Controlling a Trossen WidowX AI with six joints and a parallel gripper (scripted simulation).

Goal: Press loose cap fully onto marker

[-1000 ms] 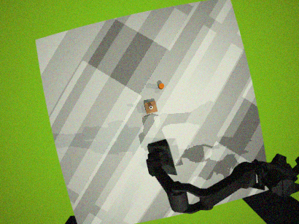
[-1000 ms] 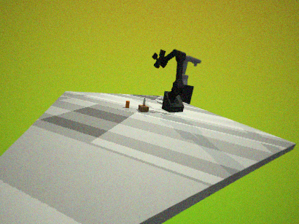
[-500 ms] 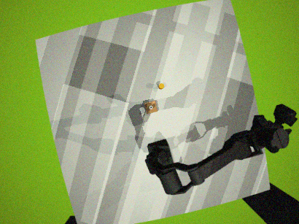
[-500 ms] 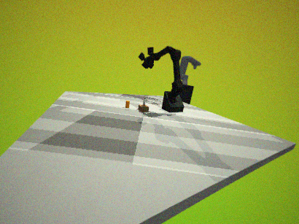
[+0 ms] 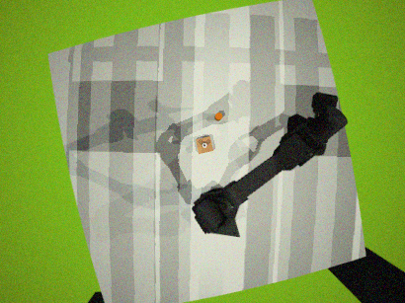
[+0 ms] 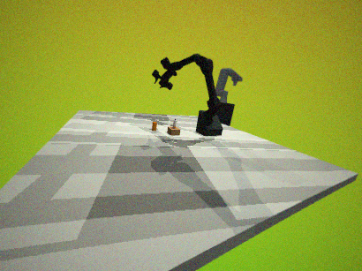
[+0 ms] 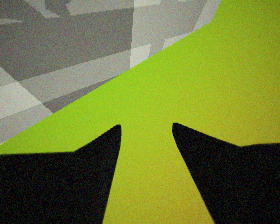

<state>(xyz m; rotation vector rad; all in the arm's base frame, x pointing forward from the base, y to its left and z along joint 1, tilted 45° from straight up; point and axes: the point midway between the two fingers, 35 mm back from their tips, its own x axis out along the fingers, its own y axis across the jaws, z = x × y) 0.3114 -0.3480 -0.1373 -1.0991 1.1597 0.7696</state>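
My gripper tip is now 7 cm short of the orange cap, 32 cm to the right of it and 26 cm above it. Round my gripper tip: marker tip (4 cm behind, 40 cm to the left, 20 cm below); holder block (4 cm behind, 40 cm to the left, 27 cm below).
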